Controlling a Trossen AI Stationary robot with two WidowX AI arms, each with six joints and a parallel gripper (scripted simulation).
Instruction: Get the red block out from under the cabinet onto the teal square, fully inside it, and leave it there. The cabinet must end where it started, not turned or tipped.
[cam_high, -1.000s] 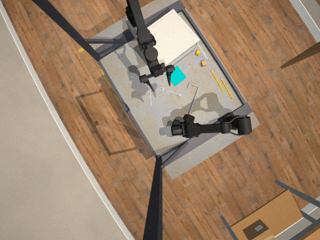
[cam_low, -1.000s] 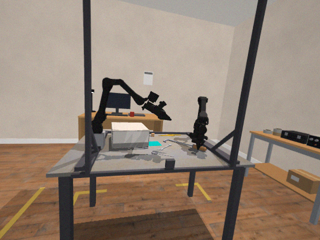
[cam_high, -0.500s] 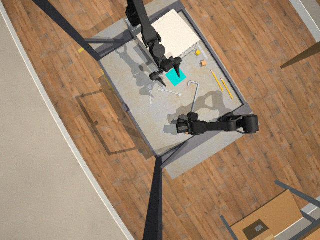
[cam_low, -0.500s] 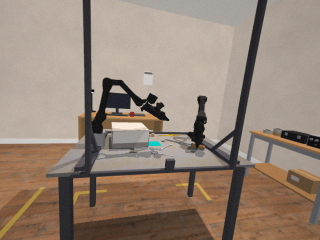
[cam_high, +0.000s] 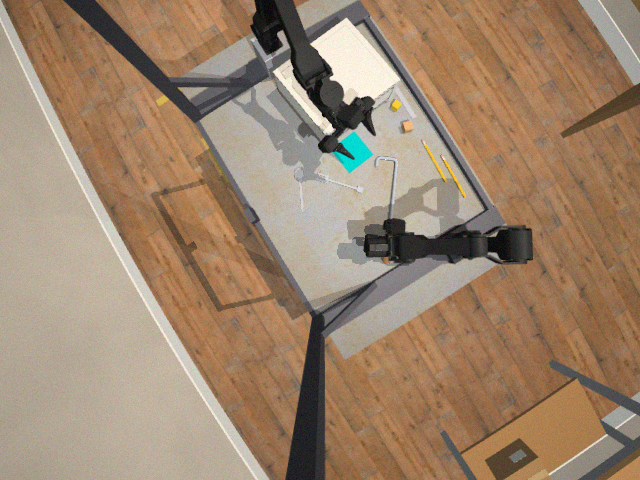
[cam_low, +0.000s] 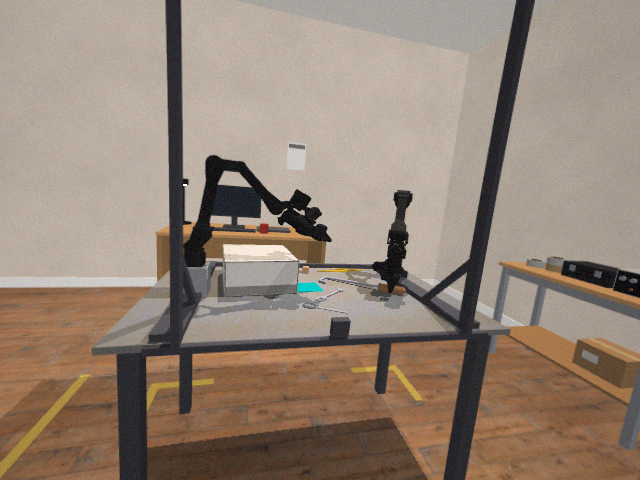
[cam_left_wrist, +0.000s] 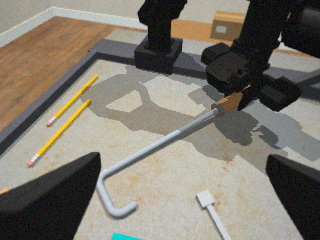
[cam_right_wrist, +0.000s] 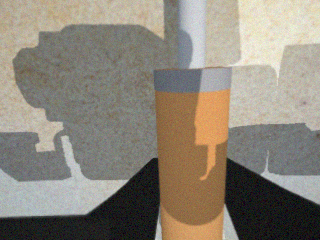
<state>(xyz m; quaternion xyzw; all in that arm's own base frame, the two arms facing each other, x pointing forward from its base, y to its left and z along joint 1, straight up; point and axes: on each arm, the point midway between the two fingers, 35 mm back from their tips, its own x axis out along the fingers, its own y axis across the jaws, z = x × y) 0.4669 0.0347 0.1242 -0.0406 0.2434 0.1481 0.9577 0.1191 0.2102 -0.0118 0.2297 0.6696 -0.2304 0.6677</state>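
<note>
The wooden cube is 350 mm ahead of my right hand, 260 mm to the left of it and 20 mm below it. From my right hand the other things lie so: teal square (330 mm to the left, 140 mm ahead, 40 mm below); then spoon (380 mm to the left, 70 mm behind, 30 mm below); then fork (280 mm to the left, 30 mm below, 30 mm ahead).
</note>
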